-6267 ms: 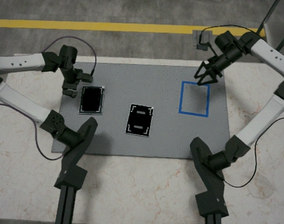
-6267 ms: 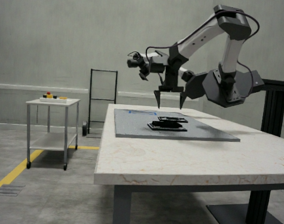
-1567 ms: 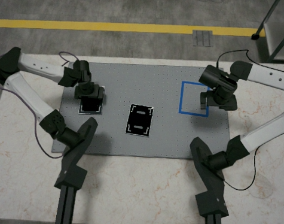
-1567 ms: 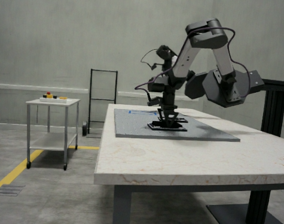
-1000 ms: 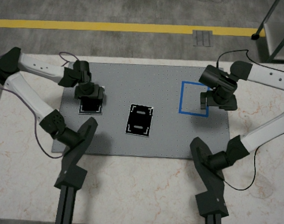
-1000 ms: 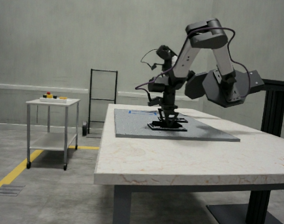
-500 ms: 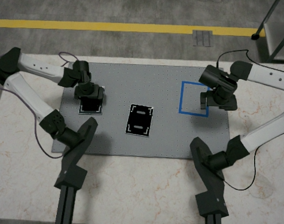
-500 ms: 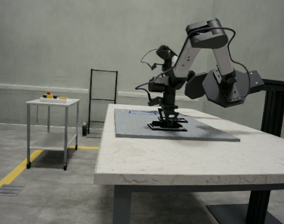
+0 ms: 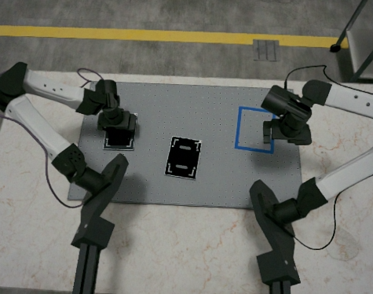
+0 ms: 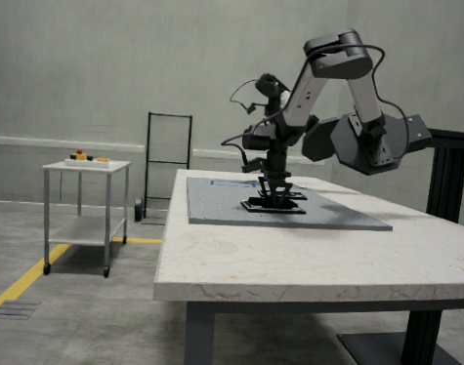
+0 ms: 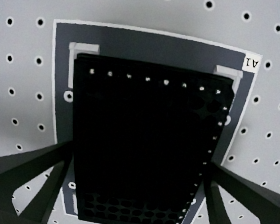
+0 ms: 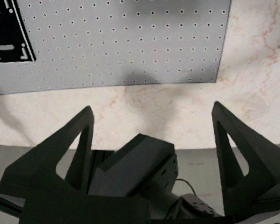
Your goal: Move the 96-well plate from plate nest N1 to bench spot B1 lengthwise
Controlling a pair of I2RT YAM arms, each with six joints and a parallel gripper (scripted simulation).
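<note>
The black 96-well plate lies right at my left hand. Also, from my left hand: nest N1: 20 mm below; then black nest: 270 mm to the right, 70 mm behind, 20 mm below; then grey perforated board: 270 mm to the right, 30 mm below, 10 mm ahead.
</note>
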